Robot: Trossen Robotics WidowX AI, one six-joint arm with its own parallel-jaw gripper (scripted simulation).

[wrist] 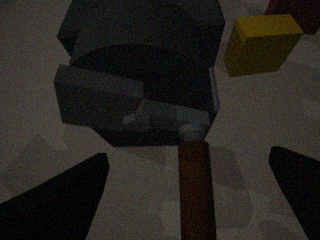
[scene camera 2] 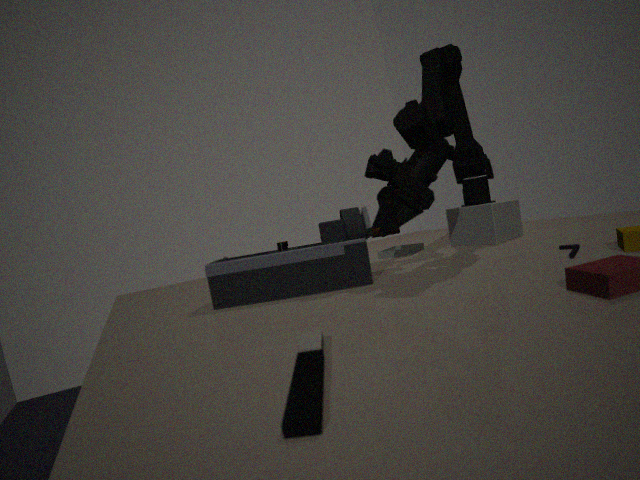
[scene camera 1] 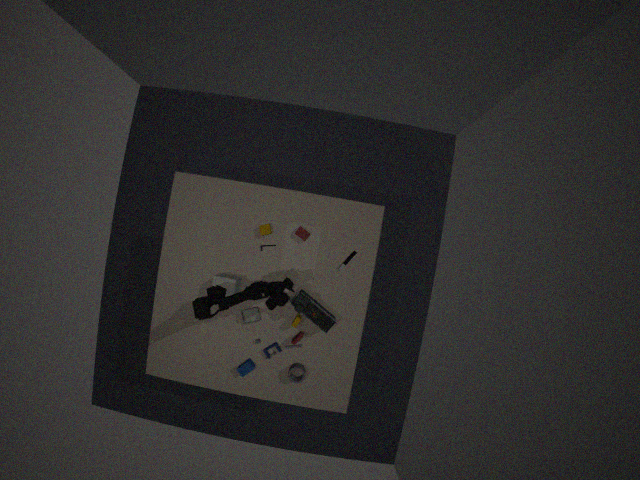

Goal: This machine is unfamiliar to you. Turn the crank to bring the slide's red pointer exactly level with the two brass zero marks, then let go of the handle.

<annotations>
same spot on crank machine: (scene camera 1: 323, 319) = (scene camera 2: 247, 256)
</annotations>
